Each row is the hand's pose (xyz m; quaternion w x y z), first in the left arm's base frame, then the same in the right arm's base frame.
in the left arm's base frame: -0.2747 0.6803 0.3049 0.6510 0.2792 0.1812 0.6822
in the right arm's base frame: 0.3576 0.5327 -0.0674 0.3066 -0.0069 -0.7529 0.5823
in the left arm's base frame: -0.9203 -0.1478 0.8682 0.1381 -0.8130 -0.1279 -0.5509
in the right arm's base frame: 0.5739 0.4390 -1.2354 0.3808 0.0881 0.1661 -0.9053
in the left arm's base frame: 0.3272 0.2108 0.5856 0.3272 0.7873 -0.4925 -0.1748
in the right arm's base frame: 0.4880 -0.2687 -0.1145 0.6245 -0.6395 0.3973 -0.2078
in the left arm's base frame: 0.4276 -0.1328 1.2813 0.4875 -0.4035 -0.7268 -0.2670
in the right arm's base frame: 0.2495 -0.7971 -0.6399 0.0916 -0.2350 0.5238 0.8137
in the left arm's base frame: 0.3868 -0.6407 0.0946 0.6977 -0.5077 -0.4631 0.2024
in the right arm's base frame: 1.4401 -0.4771 -0.2553 0.2662 -0.0260 -0.7971 -0.5414
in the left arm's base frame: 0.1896 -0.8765 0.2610 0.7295 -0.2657 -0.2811 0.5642
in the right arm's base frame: 1.4978 -0.4958 -0.5996 0.2966 -0.1491 -0.9371 -0.1079
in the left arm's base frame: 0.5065 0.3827 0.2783 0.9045 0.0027 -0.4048 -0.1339
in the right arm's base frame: 0.5746 -0.2033 0.2655 0.1194 0.5595 -0.7598 -0.3089
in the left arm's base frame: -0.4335 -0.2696 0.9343 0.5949 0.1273 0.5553 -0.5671
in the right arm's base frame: 0.6059 -0.0274 -1.0412 0.5792 0.7991 0.1255 0.1014
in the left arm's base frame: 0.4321 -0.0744 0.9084 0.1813 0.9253 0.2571 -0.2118
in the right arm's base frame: 0.4666 -0.6149 -0.3905 0.2314 -0.6812 -0.0646 -0.6916
